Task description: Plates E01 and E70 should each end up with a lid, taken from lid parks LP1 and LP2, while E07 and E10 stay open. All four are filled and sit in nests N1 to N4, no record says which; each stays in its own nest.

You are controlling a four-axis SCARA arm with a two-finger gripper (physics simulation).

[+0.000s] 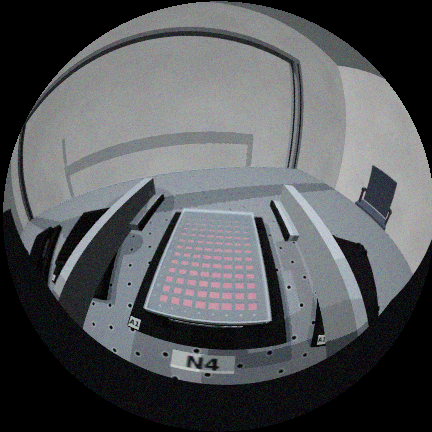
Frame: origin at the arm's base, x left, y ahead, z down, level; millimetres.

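Where they show: gripper, fingertip midpoint: (216,189).
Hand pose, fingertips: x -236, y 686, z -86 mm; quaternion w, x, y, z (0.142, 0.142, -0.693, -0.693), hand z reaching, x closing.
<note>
After its pixels a point has its place.
A plate with rows of pink wells (215,275) @(x -220, y 638, z -41 mm) lies flat in the black nest (210,336) @(x -202, y 596, z -25 mm) marked N4 (202,362) @(x -189, y 575, z -15 mm). A clear lid with a pale bright rim (217,213) @(x -249, y 715, z -41 mm) covers it and looks level. The label on the plate's near edge is seen almost edge-on and cannot be read. My gripper (216,189) @(x -236, y 686, z -86 mm) is open and empty, its two pale fingers standing wide apart above the plate, one beyond each long side and apart from it. Plates at N1 to N3 and the lid parks LP1 and LP2 cannot be made out.
Dark shapes (82,232) @(x -59, y 729, z -39 mm) (357,265) @(x -399, y 567, z -23 mm) stand left and right, partly hidden by the fingers. A small A1 tag (134,322) @(x -147, y 616, z -25 mm) marks the nest's near left corner; another A1 tag (321,340) @(x -278, y 540, z -23 mm) is at the right. A dark chair (381,192) stands far right.
</note>
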